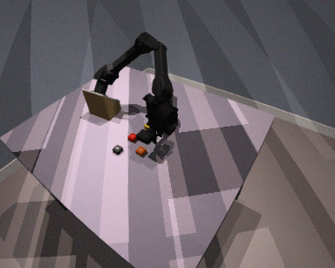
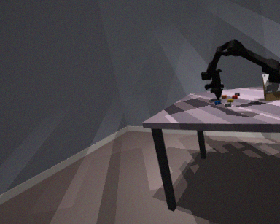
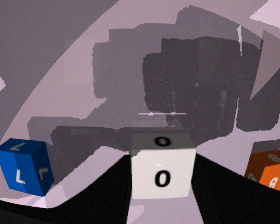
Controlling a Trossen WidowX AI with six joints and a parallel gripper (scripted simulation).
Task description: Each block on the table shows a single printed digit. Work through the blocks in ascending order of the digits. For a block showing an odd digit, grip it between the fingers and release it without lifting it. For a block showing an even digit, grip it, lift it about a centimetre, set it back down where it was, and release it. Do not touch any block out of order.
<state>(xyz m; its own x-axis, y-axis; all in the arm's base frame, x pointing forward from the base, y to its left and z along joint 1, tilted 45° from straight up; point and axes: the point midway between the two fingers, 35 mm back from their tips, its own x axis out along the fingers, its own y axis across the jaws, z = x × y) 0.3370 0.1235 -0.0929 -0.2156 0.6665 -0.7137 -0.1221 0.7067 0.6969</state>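
Right now my gripper tip is right at the white block. The rest, counted from my gripper tip: orange block: 90 mm to the right, 10 mm behind; then yellow block: 100 mm behind, 40 mm to the left; then blue block: 90 mm to the left, 20 mm behind.
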